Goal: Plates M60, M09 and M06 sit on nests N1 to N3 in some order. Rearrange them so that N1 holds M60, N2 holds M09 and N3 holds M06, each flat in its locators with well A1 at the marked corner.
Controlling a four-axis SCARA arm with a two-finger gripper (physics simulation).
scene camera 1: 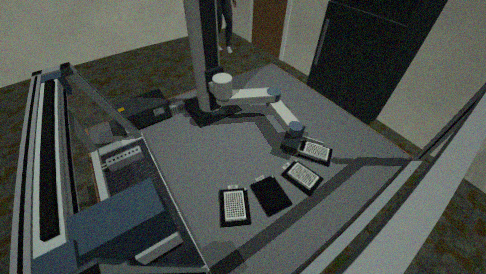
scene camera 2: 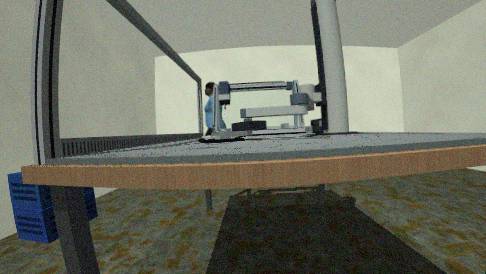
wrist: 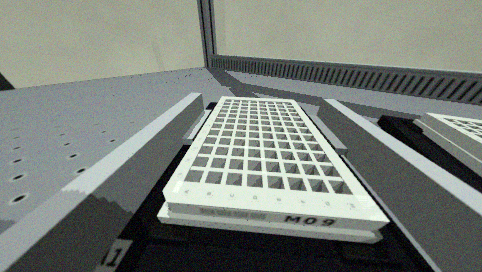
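Note:
Plate M09, white with a well grid, is at nest N1, whose A1 tag is partly visible. My gripper is shut on M09, with one finger along each long side; I cannot tell whether M09 is slightly raised. A second plate sits on the neighbouring black nest; its code does not show. A bare black nest follows. A third plate sits on the leftmost nest in scene camera 1; its code is unreadable.
The arm's column stands at the back of the table. A framed instrument with a blue block is left of the nests. A dark box stands behind it. A slotted rail runs along the far edge.

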